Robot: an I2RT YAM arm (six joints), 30 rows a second.
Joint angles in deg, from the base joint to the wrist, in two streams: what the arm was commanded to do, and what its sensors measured. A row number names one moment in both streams.
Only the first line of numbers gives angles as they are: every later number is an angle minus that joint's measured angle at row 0.
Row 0, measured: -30.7 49.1 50.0 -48.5 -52.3 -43.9
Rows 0 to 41, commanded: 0.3 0.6 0.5 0.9 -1.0 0.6; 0.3 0.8 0.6 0.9 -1.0 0.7; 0.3 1.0 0.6 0.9 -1.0 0.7; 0.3 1.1 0.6 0.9 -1.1 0.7; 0.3 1.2 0.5 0.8 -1.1 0.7; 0.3 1.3 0.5 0.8 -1.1 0.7; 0.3 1.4 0.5 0.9 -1.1 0.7; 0.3 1.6 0.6 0.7 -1.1 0.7; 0.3 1.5 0.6 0.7 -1.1 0.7; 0.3 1.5 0.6 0.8 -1.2 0.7; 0.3 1.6 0.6 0.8 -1.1 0.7; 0.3 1.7 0.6 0.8 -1.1 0.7; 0.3 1.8 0.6 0.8 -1.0 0.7; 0.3 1.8 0.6 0.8 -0.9 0.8; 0.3 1.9 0.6 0.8 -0.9 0.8; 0.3 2.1 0.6 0.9 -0.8 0.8; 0.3 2.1 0.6 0.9 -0.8 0.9; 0.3 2.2 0.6 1.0 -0.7 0.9; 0.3 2.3 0.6 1.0 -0.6 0.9; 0.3 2.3 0.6 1.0 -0.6 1.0; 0.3 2.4 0.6 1.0 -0.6 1.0; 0.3 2.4 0.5 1.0 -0.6 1.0; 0.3 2.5 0.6 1.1 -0.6 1.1; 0.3 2.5 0.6 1.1 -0.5 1.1; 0.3 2.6 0.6 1.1 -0.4 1.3; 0.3 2.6 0.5 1.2 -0.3 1.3; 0.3 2.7 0.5 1.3 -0.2 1.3; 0.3 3.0 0.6 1.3 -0.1 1.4; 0.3 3.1 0.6 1.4 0.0 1.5; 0.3 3.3 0.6 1.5 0.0 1.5; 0.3 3.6 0.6 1.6 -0.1 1.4; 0.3 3.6 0.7 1.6 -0.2 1.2; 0.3 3.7 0.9 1.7 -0.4 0.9; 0.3 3.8 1.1 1.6 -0.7 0.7; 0.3 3.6 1.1 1.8 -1.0 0.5; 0.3 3.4 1.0 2.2 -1.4 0.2; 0.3 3.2 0.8 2.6 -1.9 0.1; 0.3 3.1 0.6 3.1 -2.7 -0.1; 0.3 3.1 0.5 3.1 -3.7 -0.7; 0.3 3.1 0.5 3.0 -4.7 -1.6; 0.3 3.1 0.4 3.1 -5.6 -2.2; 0.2 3.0 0.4 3.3 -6.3 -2.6
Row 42, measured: 0.0 3.8 0.0 1.1 -1.4 -0.4
